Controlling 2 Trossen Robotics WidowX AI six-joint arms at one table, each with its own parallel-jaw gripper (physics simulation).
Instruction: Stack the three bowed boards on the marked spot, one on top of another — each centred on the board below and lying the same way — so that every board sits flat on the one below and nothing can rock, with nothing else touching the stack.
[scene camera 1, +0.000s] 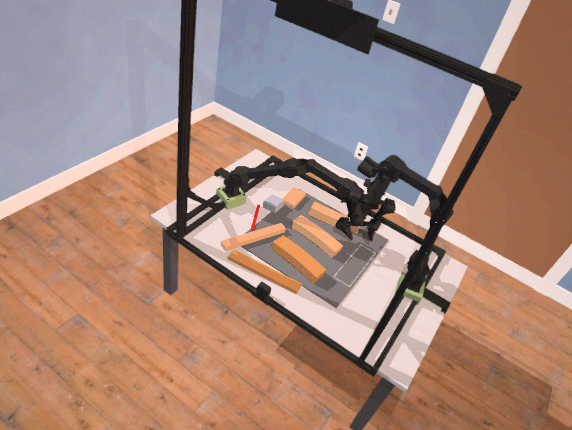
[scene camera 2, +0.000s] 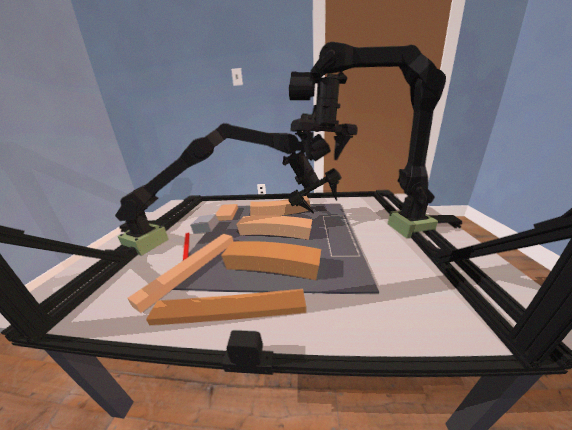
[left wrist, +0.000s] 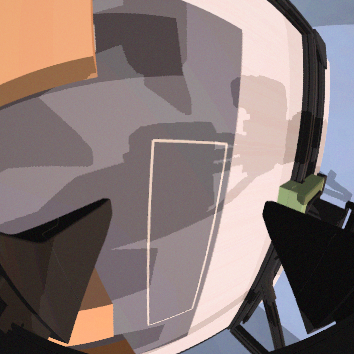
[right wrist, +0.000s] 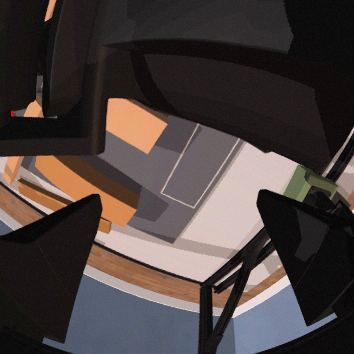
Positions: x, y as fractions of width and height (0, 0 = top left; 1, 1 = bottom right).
Note:
My left gripper (scene camera 2: 0.57, 0.48) is open, holding nothing. My right gripper (scene camera 2: 0.56, 0.37) is open and holds nothing. Also in view: a white outlined rectangle (scene camera 1: 0.61, 0.62).
My left gripper shows as well in the left wrist view (left wrist: 0.54, 0.59). My right gripper shows as well in scene camera 1 (scene camera 1: 0.64, 0.50) and in the right wrist view (right wrist: 0.51, 0.56). The white outlined rectangle also shows in scene camera 2 (scene camera 2: 0.58, 0.54), in the left wrist view (left wrist: 0.44, 0.37) and in the right wrist view (right wrist: 0.53, 0.45).

